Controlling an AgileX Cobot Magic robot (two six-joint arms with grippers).
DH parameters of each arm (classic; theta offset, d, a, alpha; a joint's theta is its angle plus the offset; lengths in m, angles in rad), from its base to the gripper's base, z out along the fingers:
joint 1: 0 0.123 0 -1.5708
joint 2: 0.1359 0 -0.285 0
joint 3: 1.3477 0 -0.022 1.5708
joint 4: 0 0.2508 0 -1.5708
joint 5: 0 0 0.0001 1.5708
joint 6: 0 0.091 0 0
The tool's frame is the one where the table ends.
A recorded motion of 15 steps. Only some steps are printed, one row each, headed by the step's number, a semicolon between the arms.
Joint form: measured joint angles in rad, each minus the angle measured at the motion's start. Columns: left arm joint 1, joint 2, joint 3, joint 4, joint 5, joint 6; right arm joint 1, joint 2, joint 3, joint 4, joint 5, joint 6.
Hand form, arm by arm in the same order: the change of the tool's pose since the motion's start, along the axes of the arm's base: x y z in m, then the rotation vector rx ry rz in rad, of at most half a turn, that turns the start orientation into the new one. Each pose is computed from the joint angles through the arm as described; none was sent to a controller.
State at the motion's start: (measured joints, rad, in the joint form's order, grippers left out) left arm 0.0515 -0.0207 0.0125 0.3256 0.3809 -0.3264; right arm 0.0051 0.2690 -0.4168 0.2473 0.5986 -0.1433
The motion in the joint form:
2: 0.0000 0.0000 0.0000 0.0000 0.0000 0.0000; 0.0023 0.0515 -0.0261 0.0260 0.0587 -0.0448
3: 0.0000 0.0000 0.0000 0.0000 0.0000 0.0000; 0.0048 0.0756 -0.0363 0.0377 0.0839 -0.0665
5: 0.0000 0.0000 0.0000 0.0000 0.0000 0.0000; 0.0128 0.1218 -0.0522 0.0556 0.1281 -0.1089
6: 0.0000 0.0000 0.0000 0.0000 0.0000 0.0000; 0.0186 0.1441 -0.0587 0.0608 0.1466 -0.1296
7: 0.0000 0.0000 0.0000 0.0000 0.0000 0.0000; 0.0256 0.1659 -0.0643 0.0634 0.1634 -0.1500
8: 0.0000 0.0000 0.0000 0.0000 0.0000 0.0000; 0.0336 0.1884 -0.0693 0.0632 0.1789 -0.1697
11: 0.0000 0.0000 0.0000 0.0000 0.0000 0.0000; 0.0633 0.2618 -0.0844 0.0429 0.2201 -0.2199
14: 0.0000 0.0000 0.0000 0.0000 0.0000 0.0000; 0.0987 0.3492 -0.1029 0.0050 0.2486 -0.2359
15: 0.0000 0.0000 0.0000 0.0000 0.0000 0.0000; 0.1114 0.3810 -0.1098 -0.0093 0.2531 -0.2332
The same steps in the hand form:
2: 0.0000 0.0000 0.0000 0.0000 0.0000 0.0000; 0.0049 0.0026 0.0007 -0.0194 0.0752 0.0396
3: 0.0000 0.0000 0.0000 0.0000 0.0000 0.0000; 0.0074 0.0040 0.0006 -0.0290 0.1095 0.0605
5: 0.0000 0.0000 0.0000 0.0000 0.0000 0.0000; 0.0122 0.0065 -0.0007 -0.0516 0.1739 0.1041
6: 0.0000 0.0000 0.0000 0.0000 0.0000 0.0000; 0.0146 0.0077 -0.0015 -0.0656 0.2030 0.1264
7: 0.0000 0.0000 0.0000 0.0000 0.0000 0.0000; 0.0169 0.0088 -0.0026 -0.0818 0.2308 0.1492
8: 0.0000 0.0000 0.0000 0.0000 0.0000 0.0000; 0.0194 0.0098 -0.0039 -0.0998 0.2586 0.1722
11: 0.0000 0.0000 0.0000 0.0000 0.0000 0.0000; 0.0279 0.0123 -0.0085 -0.1655 0.3443 0.2393
14: 0.0000 0.0000 0.0000 0.0000 0.0000 0.0000; 0.0390 0.0147 -0.0136 -0.2208 0.4353 0.2902
15: 0.0000 0.0000 0.0000 0.0000 0.0000 0.0000; 0.0434 0.0156 -0.0153 -0.2350 0.4644 0.3022

